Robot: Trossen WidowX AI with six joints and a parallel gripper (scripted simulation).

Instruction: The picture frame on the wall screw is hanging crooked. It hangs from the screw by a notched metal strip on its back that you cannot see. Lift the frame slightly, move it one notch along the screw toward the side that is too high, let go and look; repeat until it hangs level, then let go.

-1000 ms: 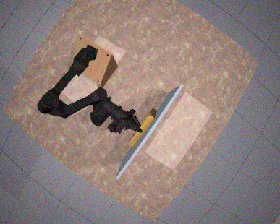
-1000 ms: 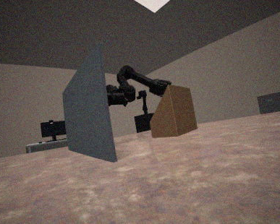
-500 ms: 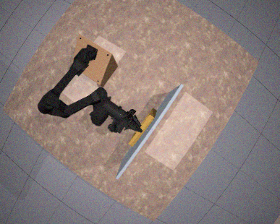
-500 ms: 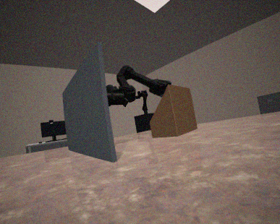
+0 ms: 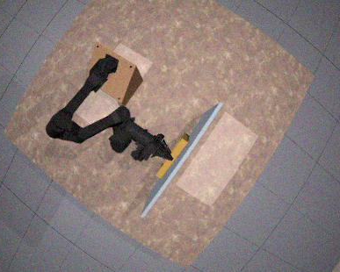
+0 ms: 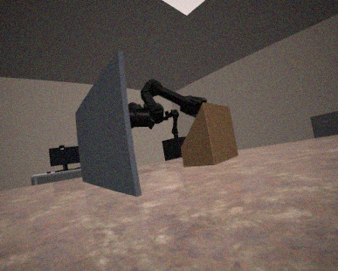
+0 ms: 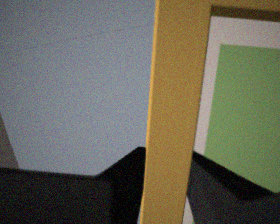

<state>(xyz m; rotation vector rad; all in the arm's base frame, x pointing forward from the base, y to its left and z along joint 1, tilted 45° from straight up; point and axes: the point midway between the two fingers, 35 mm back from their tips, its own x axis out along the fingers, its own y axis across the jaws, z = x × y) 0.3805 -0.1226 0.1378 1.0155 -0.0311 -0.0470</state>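
The picture frame lies 50 mm below my gripper tip and 10 mm to the left of it. From my gripper tip the other things lie so: blue-grey wall panel: 60 mm below, 20 mm ahead, 10 mm to the left.
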